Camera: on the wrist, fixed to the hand. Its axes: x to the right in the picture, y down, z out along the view.
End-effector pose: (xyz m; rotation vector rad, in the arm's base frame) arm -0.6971 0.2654 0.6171 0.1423 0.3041 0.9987
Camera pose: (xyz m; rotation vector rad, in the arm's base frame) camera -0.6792 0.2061 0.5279 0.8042 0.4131 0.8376
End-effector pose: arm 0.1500 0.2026 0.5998 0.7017 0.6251 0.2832
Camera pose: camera 0.0837 0.1821 0.5163 1.3054 0.5143 -0.0110
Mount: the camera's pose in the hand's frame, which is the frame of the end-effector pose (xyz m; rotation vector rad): -0.0244 -0.0690 -0.0802 0.6230 -0.2118 -0.0159
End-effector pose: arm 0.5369 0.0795 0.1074 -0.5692 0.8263 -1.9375
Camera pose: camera 0.4547 0.1504 0.1038 -0.3864 0.0646 -1.9706
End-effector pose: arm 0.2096 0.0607 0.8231 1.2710 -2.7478 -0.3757
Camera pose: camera 0.2911 0.0215 0.8832 -1.1366 2.5181 -0.3257
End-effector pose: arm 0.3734 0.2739 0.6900 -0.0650 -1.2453 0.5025
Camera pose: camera 0.4641 0.2205 0.6634 0.5354 -1.2432 0.8800
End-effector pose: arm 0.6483 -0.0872 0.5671 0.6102 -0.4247 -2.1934
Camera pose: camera 0.6640 -0.0332 0.4742 0.7025 -1.2436 -2.1374
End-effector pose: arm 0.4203 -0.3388 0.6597 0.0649 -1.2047 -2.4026
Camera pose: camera 0.4357 -0.3532 0.5532 0.0109 -2.0155 -1.9924
